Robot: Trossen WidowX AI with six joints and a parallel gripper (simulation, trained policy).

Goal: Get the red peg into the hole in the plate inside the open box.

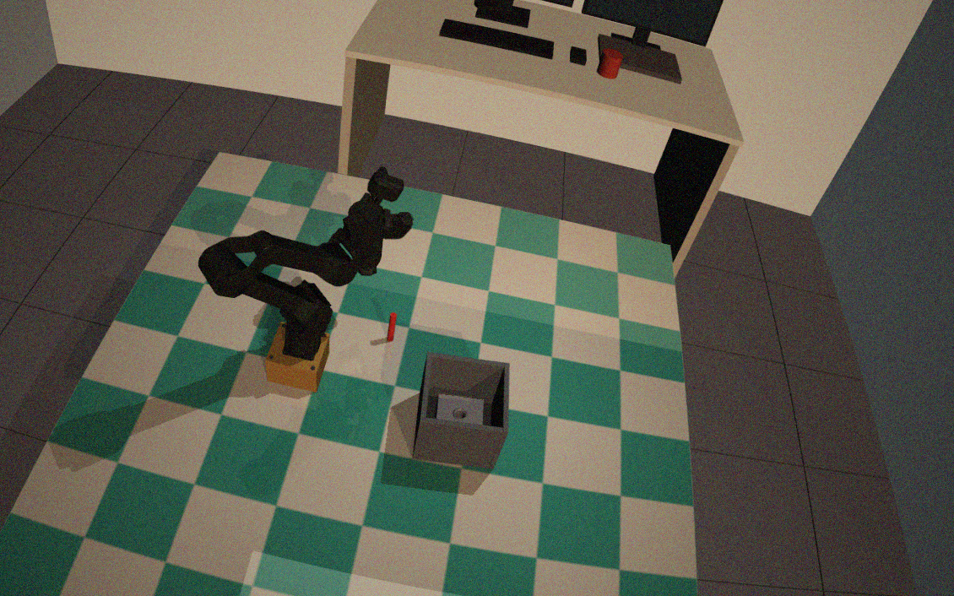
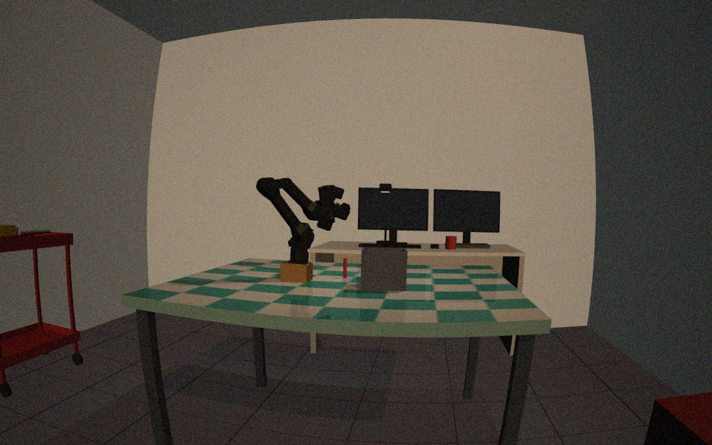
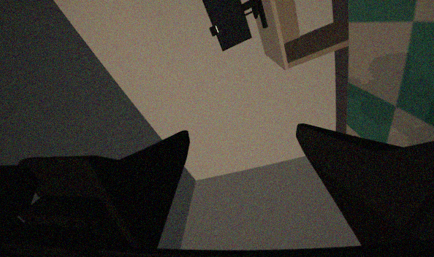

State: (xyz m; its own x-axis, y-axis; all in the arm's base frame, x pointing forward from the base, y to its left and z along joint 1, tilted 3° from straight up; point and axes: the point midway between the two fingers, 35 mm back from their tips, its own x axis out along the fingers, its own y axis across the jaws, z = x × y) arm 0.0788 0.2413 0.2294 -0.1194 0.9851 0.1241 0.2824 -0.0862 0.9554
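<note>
Now: gripper tip 90 mm short of the red peg, 170 mm to the left of it and 250 mm above it. Round my gripper tip: light grey plate 250 mm ahead, 370 mm to the right, 240 mm below.
</note>
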